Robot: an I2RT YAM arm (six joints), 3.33 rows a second.
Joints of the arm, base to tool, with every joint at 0 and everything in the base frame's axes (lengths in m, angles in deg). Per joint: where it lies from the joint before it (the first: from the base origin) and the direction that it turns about. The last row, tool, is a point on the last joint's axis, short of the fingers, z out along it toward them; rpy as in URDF.
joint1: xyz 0 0 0.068 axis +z
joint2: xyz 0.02 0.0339 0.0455 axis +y
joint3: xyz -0.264 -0.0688 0 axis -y
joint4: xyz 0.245 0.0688 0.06 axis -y
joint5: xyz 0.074 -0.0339 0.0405 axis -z
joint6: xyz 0.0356 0 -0.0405 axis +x
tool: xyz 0 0 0 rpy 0 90 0
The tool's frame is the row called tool.
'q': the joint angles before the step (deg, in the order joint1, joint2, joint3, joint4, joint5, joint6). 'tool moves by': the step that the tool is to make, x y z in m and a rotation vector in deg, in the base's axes. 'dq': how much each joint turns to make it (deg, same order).
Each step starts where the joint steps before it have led.
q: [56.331, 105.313, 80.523, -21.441, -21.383, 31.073]
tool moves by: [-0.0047, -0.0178, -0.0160, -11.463, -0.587, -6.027]
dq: [-0.084, -0.921, -2.068, -7.997, 9.055, 0.289]
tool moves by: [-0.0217, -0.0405, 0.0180, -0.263, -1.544, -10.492]
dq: [0.001, -11.145, -9.136, -0.187, 7.273, 7.792]
